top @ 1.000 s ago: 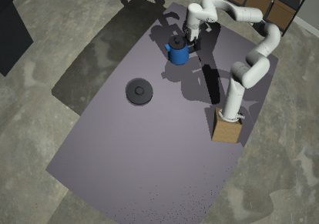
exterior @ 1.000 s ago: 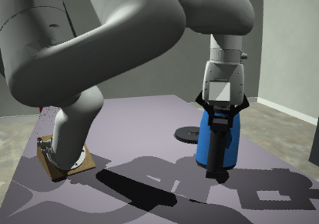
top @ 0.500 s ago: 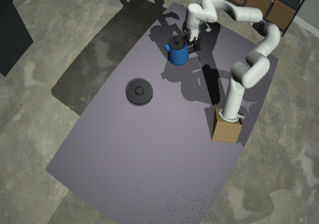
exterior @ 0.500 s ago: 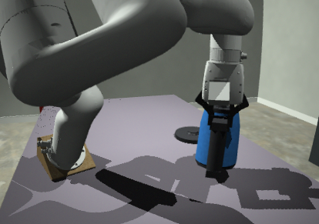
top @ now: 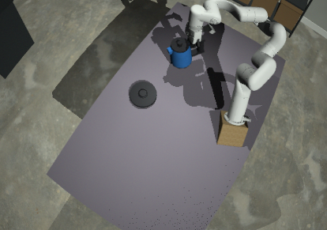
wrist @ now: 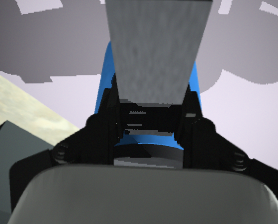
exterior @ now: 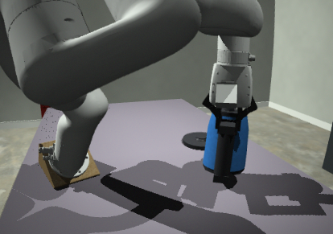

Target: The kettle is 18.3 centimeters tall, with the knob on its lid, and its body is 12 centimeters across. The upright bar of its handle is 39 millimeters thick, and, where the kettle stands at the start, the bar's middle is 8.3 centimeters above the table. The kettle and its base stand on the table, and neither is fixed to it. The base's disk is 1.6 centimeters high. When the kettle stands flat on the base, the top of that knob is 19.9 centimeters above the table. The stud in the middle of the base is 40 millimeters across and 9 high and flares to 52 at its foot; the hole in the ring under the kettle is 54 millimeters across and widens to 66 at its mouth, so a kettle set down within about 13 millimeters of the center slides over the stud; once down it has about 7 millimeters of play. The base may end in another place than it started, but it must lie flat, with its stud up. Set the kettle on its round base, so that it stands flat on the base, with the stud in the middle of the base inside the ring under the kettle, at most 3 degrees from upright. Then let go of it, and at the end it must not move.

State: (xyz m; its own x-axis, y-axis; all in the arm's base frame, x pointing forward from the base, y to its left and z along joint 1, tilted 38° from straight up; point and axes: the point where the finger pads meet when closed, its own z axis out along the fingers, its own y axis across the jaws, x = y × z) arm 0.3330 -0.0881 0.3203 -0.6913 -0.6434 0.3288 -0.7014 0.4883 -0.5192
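Now: the blue kettle 50 mm below my hand, 20 mm to the left of it and 20 mm ahead of it. Round my hand: round black base: 310 mm to the left, 180 mm below, 150 mm ahead.
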